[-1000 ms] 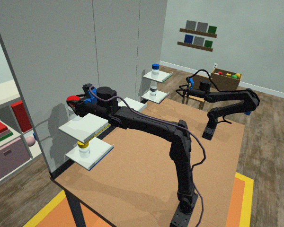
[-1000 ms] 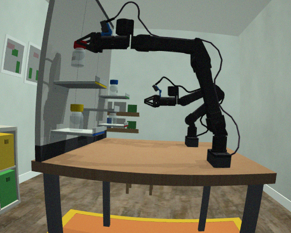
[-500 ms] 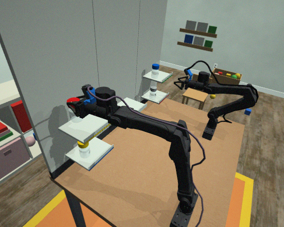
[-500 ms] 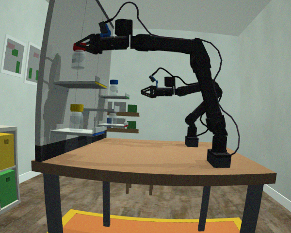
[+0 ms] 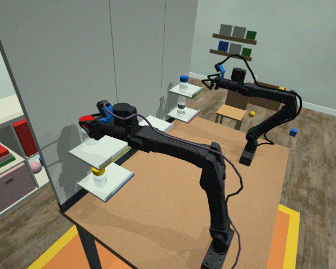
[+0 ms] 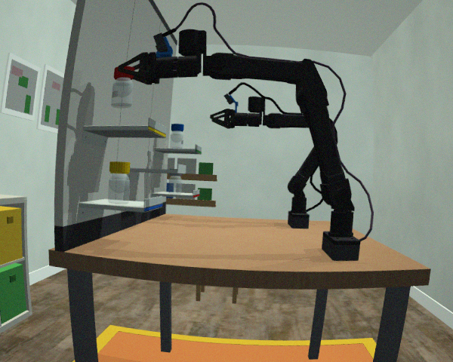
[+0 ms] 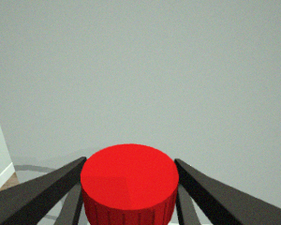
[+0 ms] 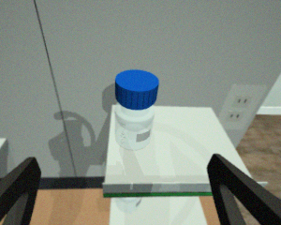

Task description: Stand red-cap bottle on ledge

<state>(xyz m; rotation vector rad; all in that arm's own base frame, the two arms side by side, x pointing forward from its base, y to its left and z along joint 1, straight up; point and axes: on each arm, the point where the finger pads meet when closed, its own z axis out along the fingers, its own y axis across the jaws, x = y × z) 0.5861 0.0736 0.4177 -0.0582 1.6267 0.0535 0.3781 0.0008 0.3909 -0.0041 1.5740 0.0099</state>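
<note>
Right now my left hand is 5 cm above the red-capped bottle. Round my left hand: blue-capped bottle (6 cm behind, 78 cm to the right, 11 cm below); then grey wall panel (6 cm ahead, 45 cm to the right, 1 cm below); then yellow-capped bottle (1 cm behind, 1 cm to the right, 30 cm below).
</note>
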